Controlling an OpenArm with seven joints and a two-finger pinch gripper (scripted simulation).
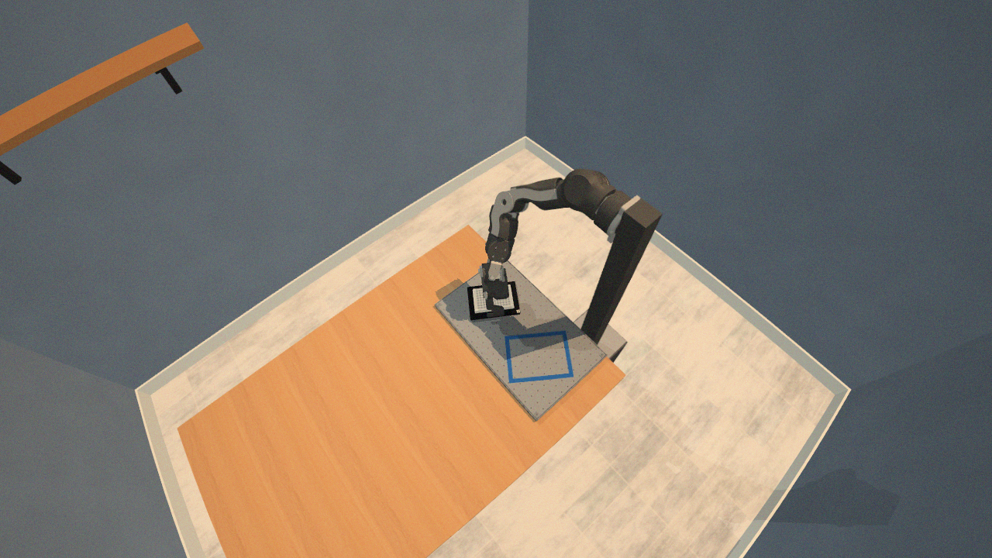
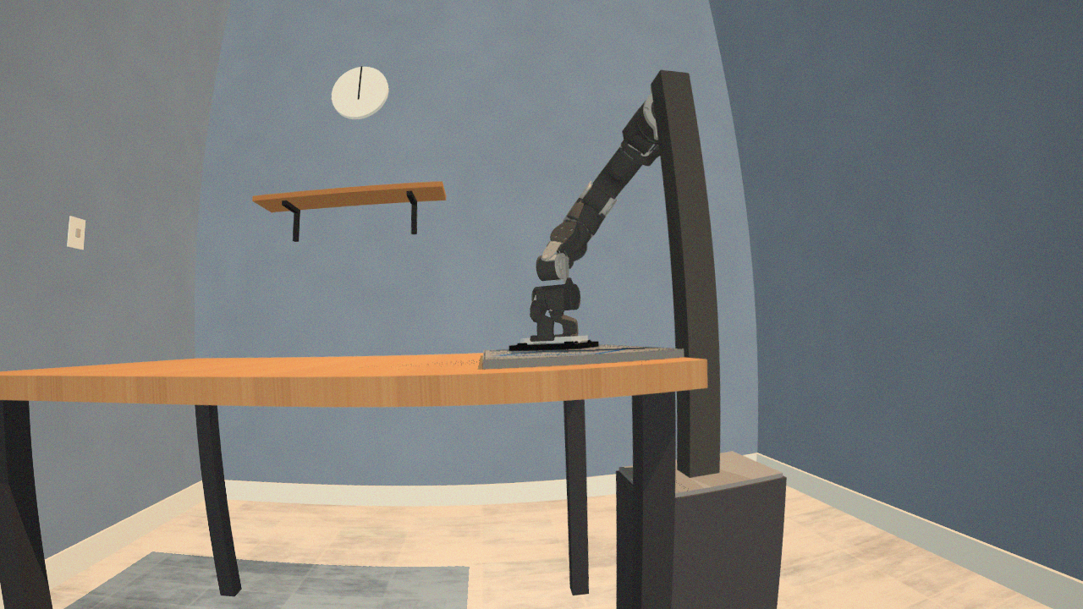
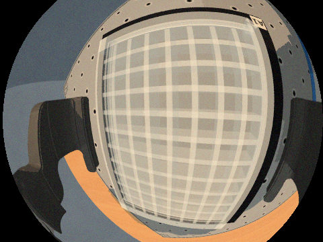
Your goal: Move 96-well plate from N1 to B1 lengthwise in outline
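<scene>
Now: the 96-well plate right at my hand. Also, from my hand: black plate nest (1 cm below).
</scene>
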